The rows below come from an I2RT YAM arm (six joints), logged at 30 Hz.
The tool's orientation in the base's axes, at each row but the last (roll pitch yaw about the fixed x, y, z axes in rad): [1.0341, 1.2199, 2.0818]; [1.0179, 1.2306, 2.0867]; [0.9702, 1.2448, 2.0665]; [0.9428, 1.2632, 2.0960]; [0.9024, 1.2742, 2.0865]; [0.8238, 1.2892, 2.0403]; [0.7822, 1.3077, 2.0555]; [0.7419, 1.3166, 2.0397]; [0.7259, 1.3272, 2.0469]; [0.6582, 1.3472, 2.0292]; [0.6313, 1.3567, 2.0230]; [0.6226, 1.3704, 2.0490]
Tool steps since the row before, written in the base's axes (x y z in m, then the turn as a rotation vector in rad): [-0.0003, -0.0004, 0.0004, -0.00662, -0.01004, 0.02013]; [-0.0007, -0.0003, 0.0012, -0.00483, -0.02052, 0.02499]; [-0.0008, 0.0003, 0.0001, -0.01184, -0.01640, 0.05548]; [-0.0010, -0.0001, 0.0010, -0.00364, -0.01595, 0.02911]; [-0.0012, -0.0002, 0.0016, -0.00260, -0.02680, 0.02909]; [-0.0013, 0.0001, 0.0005, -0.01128, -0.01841, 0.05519]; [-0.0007, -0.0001, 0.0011, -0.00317, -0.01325, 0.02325]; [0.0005, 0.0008, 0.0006, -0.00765, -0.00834, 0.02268]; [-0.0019, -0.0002, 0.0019, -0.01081, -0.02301, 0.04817]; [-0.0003, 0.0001, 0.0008, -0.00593, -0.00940, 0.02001]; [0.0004, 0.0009, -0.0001, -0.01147, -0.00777, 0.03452]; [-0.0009, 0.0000, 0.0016, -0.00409, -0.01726, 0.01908]
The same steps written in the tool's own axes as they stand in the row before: [-0.0004, 0.0002, -0.0004, -0.02080, 0.00695, -0.00829]; [-0.0011, 0.0008, -0.0004, -0.02872, 0.00221, -0.01547]; [0.0001, 0.0008, -0.0001, -0.05537, 0.01808, -0.00969]; [-0.0008, 0.0011, -0.0003, -0.03137, 0.00445, -0.01055]; [-0.0014, 0.0014, -0.0004, -0.03426, -0.00027, -0.01994]; [-0.0003, 0.0013, -0.0003, -0.05616, 0.01577, -0.01046]; [-0.0010, 0.0008, -0.0001, -0.02511, 0.00366, -0.00906]; [-0.0005, -0.0002, 0.0010, -0.02295, 0.00906, -0.00579]; [-0.0017, 0.0021, -0.0003, -0.05049, 0.01280, -0.01594]; [-0.0007, 0.0004, 0.0002, -0.02080, 0.00675, -0.00677]; [0.0002, -0.0003, 0.0009, -0.03415, 0.01426, -0.00373]; [-0.0015, 0.0011, 0.0001, -0.02137, 0.00394, -0.01437]
